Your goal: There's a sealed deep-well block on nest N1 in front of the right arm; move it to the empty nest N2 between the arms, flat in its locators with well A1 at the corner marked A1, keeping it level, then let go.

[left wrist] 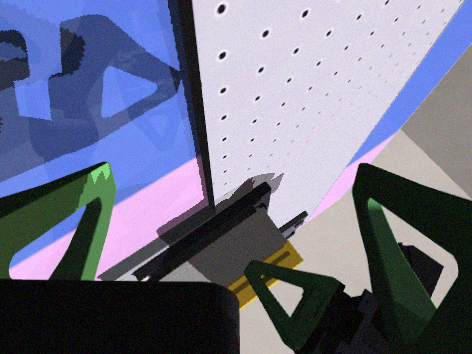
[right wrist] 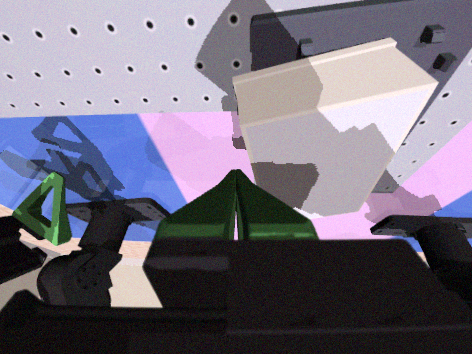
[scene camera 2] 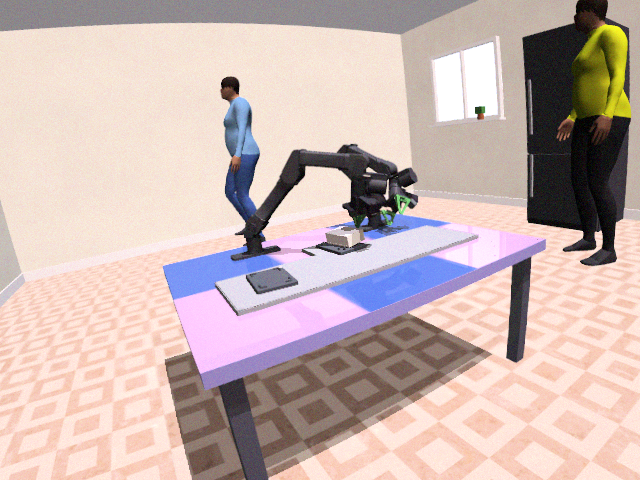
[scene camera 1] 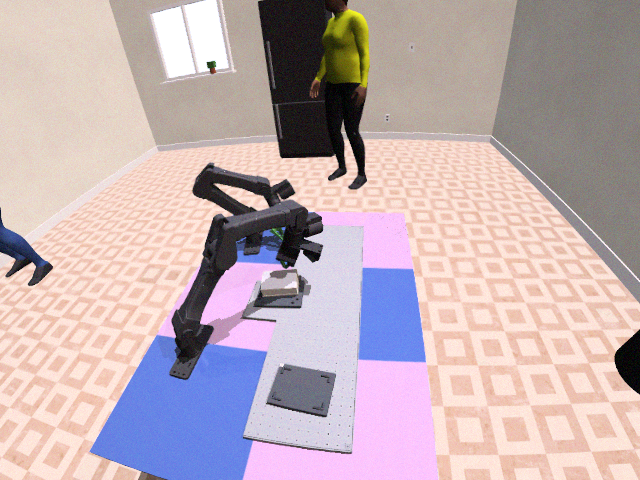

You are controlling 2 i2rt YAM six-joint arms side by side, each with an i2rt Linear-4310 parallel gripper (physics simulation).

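Places are measured from the left arm's base along level axes (x right, y down, z ahead), in millimetres.
Pixels of known places: left gripper, between the fingertips: (left wrist: 234,176) (right wrist: 5,173) (scene camera 2: 395,220); right gripper, between the fingertips: (left wrist: 247,265) (right wrist: 235,177) (scene camera 2: 357,227) (scene camera 1: 284,267); left arm's base, origin of its link: (right wrist: 116,209) (scene camera 2: 375,226) (scene camera 1: 254,240); right arm's base, origin of its link: (right wrist: 433,224) (scene camera 2: 255,254) (scene camera 1: 193,350).
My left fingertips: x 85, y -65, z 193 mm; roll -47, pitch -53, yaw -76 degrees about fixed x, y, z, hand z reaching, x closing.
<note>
Ahead of a thing's pixels: the offset from my left fingertips to its top centre. Level surfaces: height alone.
The pale sealed block @[dx +249, dy -13, dz -44 mm] (scene camera 1: 279,283) (scene camera 2: 343,237) (left wrist: 240,247) (right wrist: 320,145) is on nest N2 @[dx +271, dy +31, dz -46 mm] (scene camera 1: 279,302) (scene camera 2: 342,250) (right wrist: 350,30) between the arms. In the right wrist view its edge looks skewed to the nest's edge; whether it lies flat in all locators, and where A1 is, cannot be told. Nest N1 @[dx +630, dy +35, dz +29 mm] (scene camera 1: 301,388) (scene camera 2: 271,279) holds no block. My right gripper (scene camera 2: 358,222) (right wrist: 235,177) is shut and empty, above and beside the block, not visibly touching it. My left gripper (scene camera 2: 393,212) (left wrist: 234,176) is open and empty, farther to the right in scene camera 2.
Both nests stand on a perforated pale board @[dy +52 mm] (scene camera 1: 320,330) (scene camera 2: 403,253) on the pink and blue table. The two grippers are close together near the block. One person in yellow (scene camera 1: 347,46) (scene camera 2: 599,77) and one in blue (scene camera 2: 240,129) stand beyond the table.
</note>
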